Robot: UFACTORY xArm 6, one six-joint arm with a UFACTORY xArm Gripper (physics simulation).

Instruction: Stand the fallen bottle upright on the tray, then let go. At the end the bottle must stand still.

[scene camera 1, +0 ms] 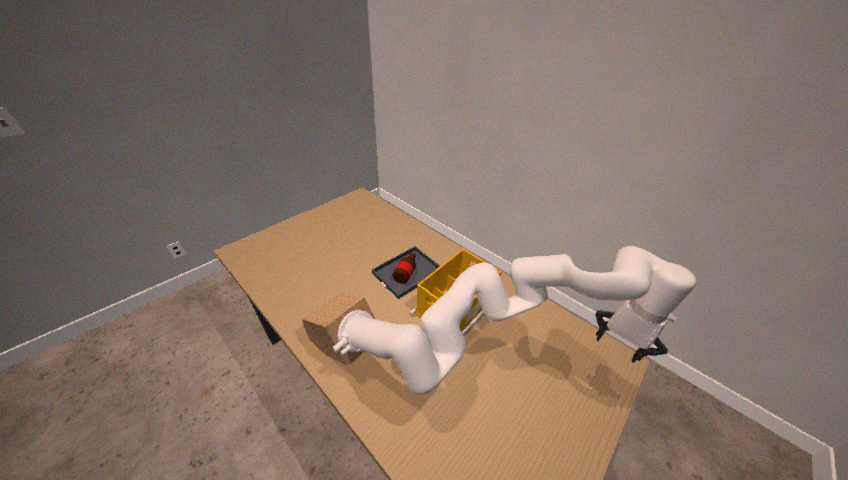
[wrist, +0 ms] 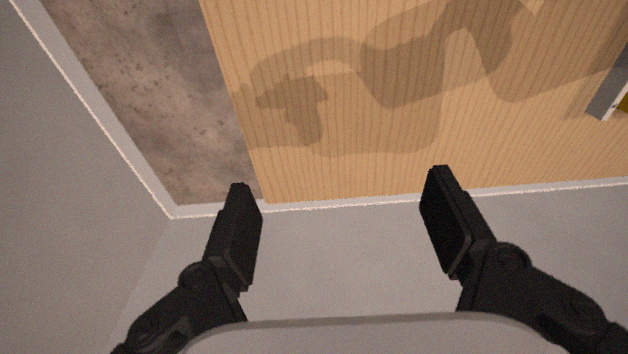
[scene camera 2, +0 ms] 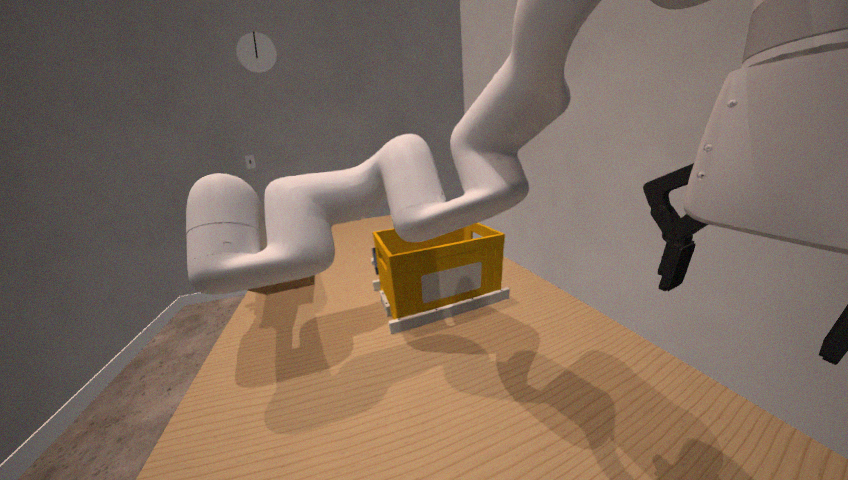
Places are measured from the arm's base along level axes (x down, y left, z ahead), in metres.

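Where they show: gripper, fingertip midpoint: (scene camera 1: 615, 347) (wrist: 337, 193) (scene camera 2: 735, 314); arm's base, link origin: (scene camera 1: 356, 330).
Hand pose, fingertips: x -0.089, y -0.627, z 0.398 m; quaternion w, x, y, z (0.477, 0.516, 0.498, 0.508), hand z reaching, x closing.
Things, the pixels of their top centre, and the offset from my fingertips. "spot": a spot on its surface instead.
- bottle, top centre: (scene camera 1: 406, 260) dz +0.007, dx +0.168, dy +0.781 m
- dark grey tray, surface spot: (scene camera 1: 426, 268) spot: dz +0.084, dx +0.242, dy +0.729 m
- yellow crate with inner dividers, top centre: (scene camera 2: 435, 232) (scene camera 1: 460, 277) dz -0.006, dx +0.072, dy +0.502 m
The bottle (scene camera 1: 404, 269), dark brown with a red label, lies on its side on the dark grey tray (scene camera 1: 426, 268) in scene camera 1. Its neck points toward the back wall corner. My gripper (scene camera 1: 617, 348) (scene camera 2: 748, 321) (wrist: 337, 193) is open and empty. It hangs in the air at the far right end of the table, well away from the bottle, with the crate between them. The bottle does not show in scene camera 2 or in the wrist view.
A yellow crate with inner dividers (scene camera 1: 423, 300) (scene camera 2: 446, 279) stands beside the tray, with pale strips along its base. My arm passes over and in front of it. A brown block (scene camera 1: 324, 327) stands at my arm's base. A wall runs along the table's far side.
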